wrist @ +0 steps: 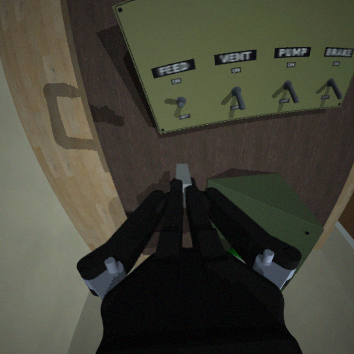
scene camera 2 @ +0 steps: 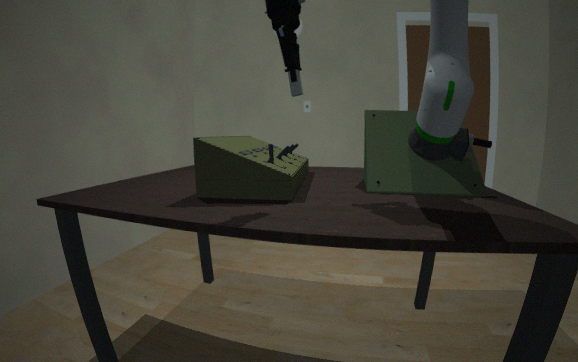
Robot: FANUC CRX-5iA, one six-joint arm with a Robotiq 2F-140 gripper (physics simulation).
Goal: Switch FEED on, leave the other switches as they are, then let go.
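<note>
The sloped switch panel stands on the table. The FEED lever stands more upright than the others, and looks short from above in the wrist view. The VENT lever, PUMP lever and BRAKE lever lean away from their ON labels, toward the panel's low edge. My gripper is shut with nothing between its fingers. It hangs well above the panel's low edge, apart from every lever.
A green sloped block stands on the dark table beside the panel. A grey arm part with a dark round end hangs in front of that block. A door is in the wall behind.
</note>
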